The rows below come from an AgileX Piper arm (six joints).
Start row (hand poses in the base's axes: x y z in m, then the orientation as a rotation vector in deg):
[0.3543 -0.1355 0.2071 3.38 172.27 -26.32]
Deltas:
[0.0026 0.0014 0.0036 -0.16 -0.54 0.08]
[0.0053 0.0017 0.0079 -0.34 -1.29 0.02]
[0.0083 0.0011 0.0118 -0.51 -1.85 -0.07]
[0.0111 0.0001 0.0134 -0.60 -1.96 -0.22]
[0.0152 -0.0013 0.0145 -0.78 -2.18 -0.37]
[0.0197 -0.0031 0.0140 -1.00 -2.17 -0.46]
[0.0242 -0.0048 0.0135 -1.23 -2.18 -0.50]
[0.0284 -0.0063 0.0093 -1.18 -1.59 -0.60]
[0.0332 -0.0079 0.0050 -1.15 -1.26 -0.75]
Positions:
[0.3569 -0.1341 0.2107 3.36 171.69 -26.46]
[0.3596 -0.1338 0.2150 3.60 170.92 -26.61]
[0.3626 -0.1344 0.2189 3.83 170.34 -26.77]
[0.3654 -0.1354 0.2205 4.07 170.23 -26.90]
[0.3695 -0.1368 0.2216 4.33 169.98 -27.15]
[0.3740 -0.1386 0.2211 4.44 169.94 -27.48]
[0.3785 -0.1403 0.2206 4.49 169.88 -27.83]
[0.3827 -0.1418 0.2164 4.52 170.48 -27.87]
[0.3875 -0.1434 0.2121 4.68 170.82 -27.89]

